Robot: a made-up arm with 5 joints. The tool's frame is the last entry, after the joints. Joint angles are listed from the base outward. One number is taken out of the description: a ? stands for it. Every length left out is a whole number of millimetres.
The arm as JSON. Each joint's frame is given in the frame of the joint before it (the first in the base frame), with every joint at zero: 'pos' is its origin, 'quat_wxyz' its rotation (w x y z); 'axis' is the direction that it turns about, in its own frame. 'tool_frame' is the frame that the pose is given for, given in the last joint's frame.
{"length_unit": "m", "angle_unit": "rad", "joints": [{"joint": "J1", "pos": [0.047, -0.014, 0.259], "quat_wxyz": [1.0, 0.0, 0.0, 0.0], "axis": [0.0, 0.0, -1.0]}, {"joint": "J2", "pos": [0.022, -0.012, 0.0], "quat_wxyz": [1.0, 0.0, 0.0, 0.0], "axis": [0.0, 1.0, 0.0]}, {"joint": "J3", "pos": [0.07, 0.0, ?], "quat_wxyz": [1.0, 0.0, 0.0, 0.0], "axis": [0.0, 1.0, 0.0]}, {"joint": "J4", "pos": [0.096, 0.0, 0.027], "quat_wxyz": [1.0, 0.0, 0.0, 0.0], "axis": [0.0, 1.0, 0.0]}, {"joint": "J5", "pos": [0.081, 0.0, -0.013], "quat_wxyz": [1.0, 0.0, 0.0, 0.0], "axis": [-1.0, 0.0, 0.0]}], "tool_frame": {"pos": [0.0, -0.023, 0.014], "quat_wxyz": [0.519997, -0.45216, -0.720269, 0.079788]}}
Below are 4 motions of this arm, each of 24 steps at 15 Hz.
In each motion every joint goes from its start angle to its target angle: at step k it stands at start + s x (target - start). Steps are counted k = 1, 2, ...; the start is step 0. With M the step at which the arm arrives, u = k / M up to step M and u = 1 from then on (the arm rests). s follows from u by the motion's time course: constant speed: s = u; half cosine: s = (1 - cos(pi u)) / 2; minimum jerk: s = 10 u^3 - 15 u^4 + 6 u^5.
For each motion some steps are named. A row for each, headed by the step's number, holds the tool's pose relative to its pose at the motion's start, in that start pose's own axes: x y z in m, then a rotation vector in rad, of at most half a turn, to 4 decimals.
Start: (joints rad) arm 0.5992 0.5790 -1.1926 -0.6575 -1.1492
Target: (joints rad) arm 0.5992 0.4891 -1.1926 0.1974 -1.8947
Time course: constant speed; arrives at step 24
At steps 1, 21, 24:
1: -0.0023 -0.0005 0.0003 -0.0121 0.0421 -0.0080
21: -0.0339 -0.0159 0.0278 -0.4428 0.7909 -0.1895
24: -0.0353 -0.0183 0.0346 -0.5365 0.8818 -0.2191

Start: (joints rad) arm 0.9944 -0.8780 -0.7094 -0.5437 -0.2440
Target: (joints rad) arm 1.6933 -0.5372 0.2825 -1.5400 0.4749
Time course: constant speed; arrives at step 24
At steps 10, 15, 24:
10: -0.0467 0.0285 0.0572 0.2248 -0.3004 0.4550
15: -0.0716 0.0228 0.0835 0.3310 -0.4652 0.6798
24: -0.1063 -0.0142 0.1185 0.5129 -0.7818 1.0791

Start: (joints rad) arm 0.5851 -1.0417 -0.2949 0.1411 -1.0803
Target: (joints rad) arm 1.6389 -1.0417 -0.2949 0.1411 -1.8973
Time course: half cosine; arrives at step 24
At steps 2, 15, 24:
2: 0.0000 0.0007 0.0008 -0.0062 -0.0032 0.0016
15: -0.0132 0.0292 0.0244 -0.2191 -0.1827 0.0286
24: -0.0266 0.0400 0.0289 -0.2836 -0.2946 0.0244

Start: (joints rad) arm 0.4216 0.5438 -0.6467 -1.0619 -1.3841
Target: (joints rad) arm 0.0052 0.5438 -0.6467 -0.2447 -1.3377
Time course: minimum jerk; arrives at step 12
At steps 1, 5, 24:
1: -0.0007 0.0002 0.0003 -0.0016 0.0042 0.0009
5: -0.0439 0.0167 0.0290 -0.0888 0.2894 0.0746
24: -0.1006 0.0521 0.1104 -0.1547 0.8375 0.2844

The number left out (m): 0.176
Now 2 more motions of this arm.
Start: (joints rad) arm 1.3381 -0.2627 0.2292 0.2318 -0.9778
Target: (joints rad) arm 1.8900 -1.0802 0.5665 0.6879 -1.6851
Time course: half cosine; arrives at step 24
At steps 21, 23, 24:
21: -0.0365 -0.1154 0.1384 -0.4981 0.1960 -0.7630
23: -0.0399 -0.1163 0.1434 -0.5130 0.1971 -0.7922
24: -0.0404 -0.1164 0.1440 -0.5149 0.1972 -0.7959

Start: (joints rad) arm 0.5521 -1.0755 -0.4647 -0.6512 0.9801
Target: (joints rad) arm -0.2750 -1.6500 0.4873 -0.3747 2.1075
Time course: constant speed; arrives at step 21
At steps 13, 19, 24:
13: -0.0595 -0.0056 0.0515 0.4527 -0.1455 0.1338
19: -0.0701 -0.0158 0.0928 0.5801 -0.3017 0.0839
24: -0.0706 -0.0211 0.1078 0.6025 -0.3613 0.0567

